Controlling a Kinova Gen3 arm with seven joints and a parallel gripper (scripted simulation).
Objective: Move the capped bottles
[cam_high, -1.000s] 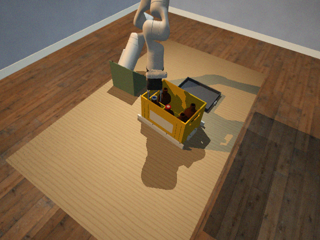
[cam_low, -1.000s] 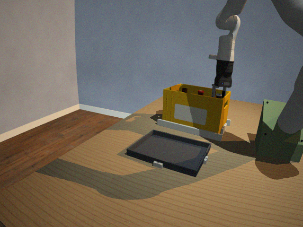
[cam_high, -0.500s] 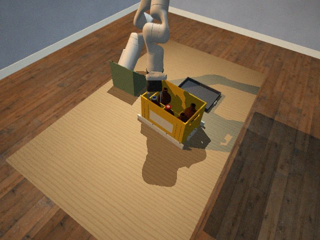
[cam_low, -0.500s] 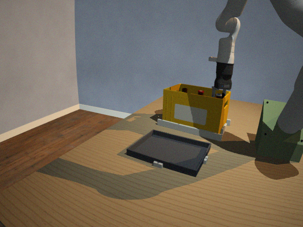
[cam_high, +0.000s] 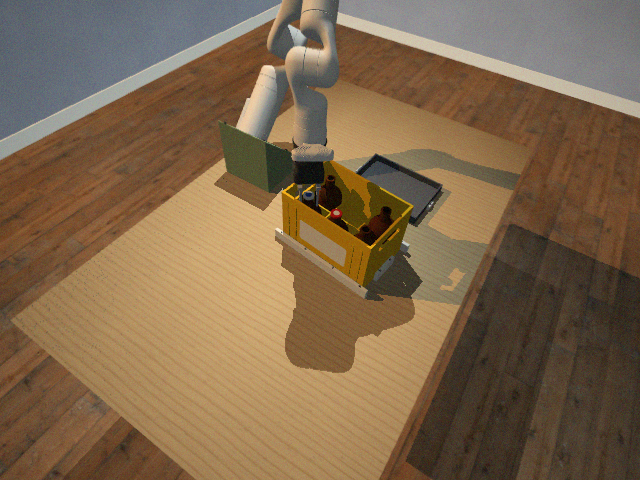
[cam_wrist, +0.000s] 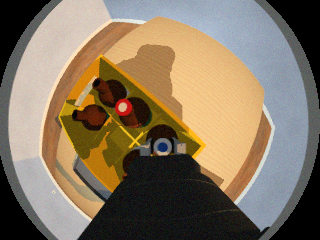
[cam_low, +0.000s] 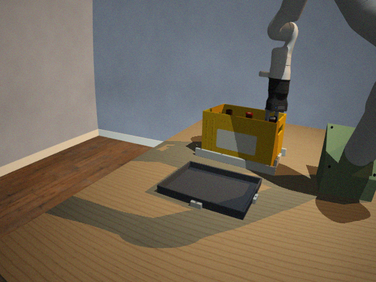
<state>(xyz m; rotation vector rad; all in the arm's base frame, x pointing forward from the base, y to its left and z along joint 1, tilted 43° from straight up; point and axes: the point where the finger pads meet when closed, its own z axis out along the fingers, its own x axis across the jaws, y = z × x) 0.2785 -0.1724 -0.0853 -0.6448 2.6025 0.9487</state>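
Right now my hand is 60 mm above the white-label bottle. The rest, counted from my hand: yellow crate 100 mm ahead, 20 mm to the left, 60 mm below; then dark tray 150 mm ahead, 310 mm to the left, 140 mm below.
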